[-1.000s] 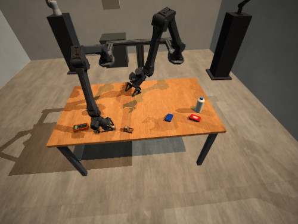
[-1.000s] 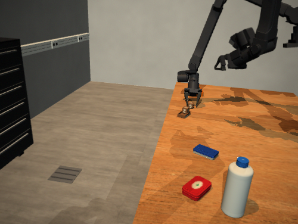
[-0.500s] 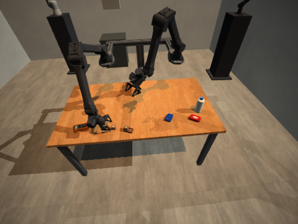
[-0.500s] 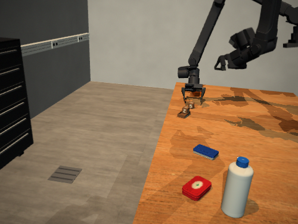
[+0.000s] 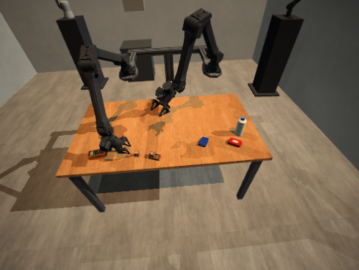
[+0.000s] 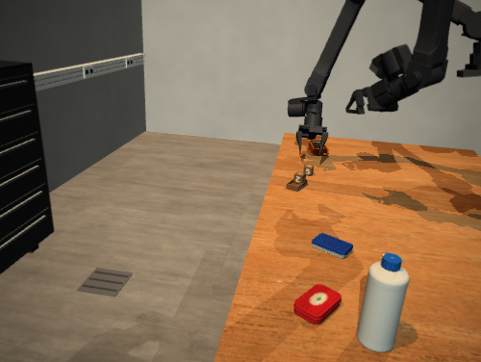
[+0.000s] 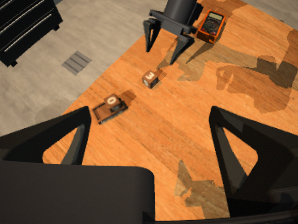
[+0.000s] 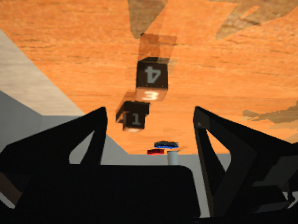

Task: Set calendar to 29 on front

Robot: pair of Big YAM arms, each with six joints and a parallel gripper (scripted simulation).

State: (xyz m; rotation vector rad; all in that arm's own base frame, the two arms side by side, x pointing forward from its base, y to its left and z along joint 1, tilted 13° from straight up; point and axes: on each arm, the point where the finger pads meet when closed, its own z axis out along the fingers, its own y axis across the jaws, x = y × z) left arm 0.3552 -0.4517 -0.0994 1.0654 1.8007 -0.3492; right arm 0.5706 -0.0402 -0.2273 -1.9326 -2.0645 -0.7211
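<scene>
The cube is 40 mm to the left of my right hand and 60 mm below it. Also, from my right hand: brown calendar tray 20 mm ahead, 180 mm to the left, 60 mm below; then red tin 80 mm behind, 790 mm to the left, 50 mm below; then blue block 110 mm behind, 550 mm to the left, 60 mm below.
</scene>
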